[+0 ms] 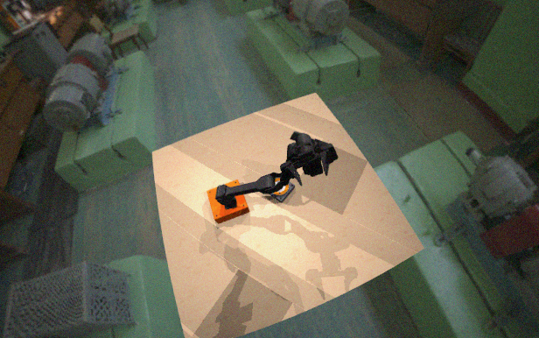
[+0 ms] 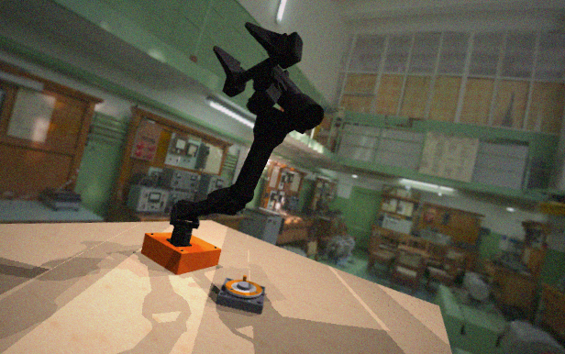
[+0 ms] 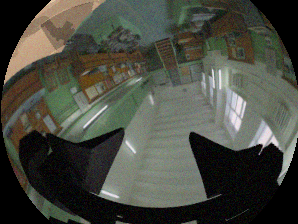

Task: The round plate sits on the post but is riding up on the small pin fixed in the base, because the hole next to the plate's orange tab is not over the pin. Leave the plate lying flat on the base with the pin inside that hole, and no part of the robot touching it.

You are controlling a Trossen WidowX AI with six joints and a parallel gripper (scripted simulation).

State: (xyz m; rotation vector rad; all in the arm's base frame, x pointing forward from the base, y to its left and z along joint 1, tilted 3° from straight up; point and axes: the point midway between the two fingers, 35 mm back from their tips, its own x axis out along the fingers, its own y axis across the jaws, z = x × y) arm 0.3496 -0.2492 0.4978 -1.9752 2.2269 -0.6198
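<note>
Right now my gripper tip is 560 mm above the base, 300 mm to the right of it and 70 mm past it.
</note>
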